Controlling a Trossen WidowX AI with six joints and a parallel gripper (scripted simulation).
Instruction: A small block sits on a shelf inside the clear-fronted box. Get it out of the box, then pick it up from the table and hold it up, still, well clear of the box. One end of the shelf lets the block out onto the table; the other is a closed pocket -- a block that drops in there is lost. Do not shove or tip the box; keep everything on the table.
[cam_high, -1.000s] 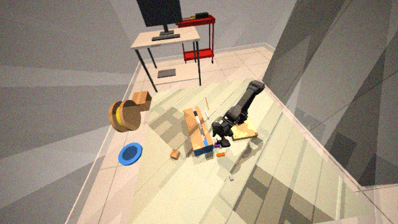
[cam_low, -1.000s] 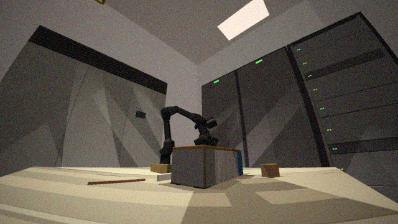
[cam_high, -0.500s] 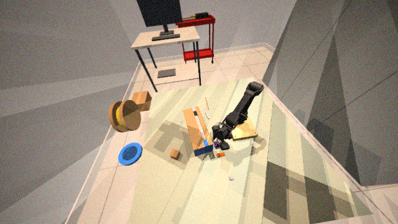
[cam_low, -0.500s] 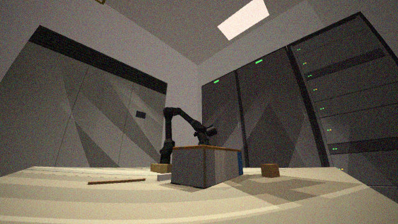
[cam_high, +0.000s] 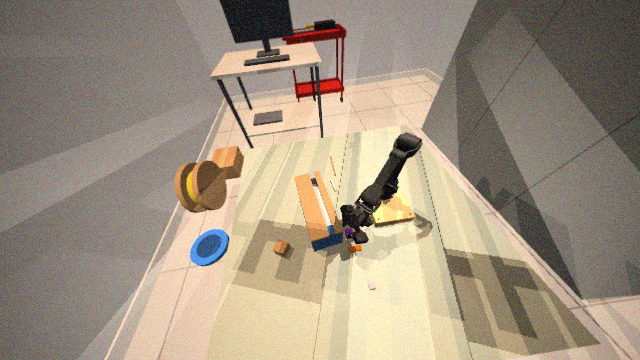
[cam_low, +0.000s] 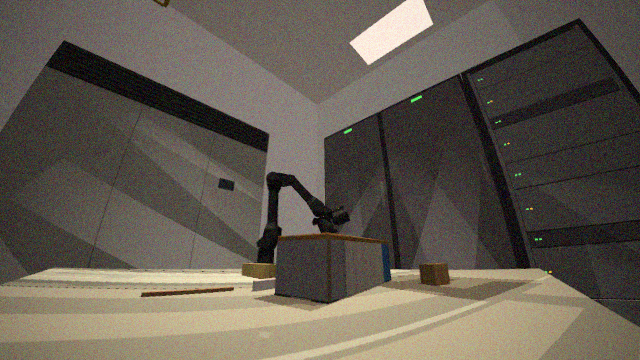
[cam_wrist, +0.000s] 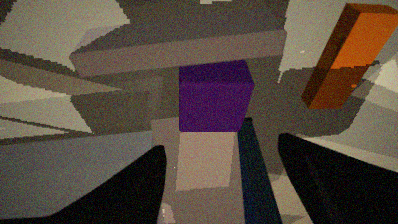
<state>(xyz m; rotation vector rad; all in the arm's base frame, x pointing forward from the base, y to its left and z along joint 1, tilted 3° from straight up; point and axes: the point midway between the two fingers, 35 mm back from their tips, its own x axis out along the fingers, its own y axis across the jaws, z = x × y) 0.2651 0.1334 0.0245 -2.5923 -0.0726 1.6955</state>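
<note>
The purple block lies 2 cm below my gripper tip and 2 cm behind it. Round my gripper tip: long box (16 cm to the right, 6 cm ahead, 2 cm above); thin rod (48 cm to the right, 10 cm behind, 4 cm below); orange flat piece (7 cm to the left, 4 cm below, 2 cm behind).
</note>
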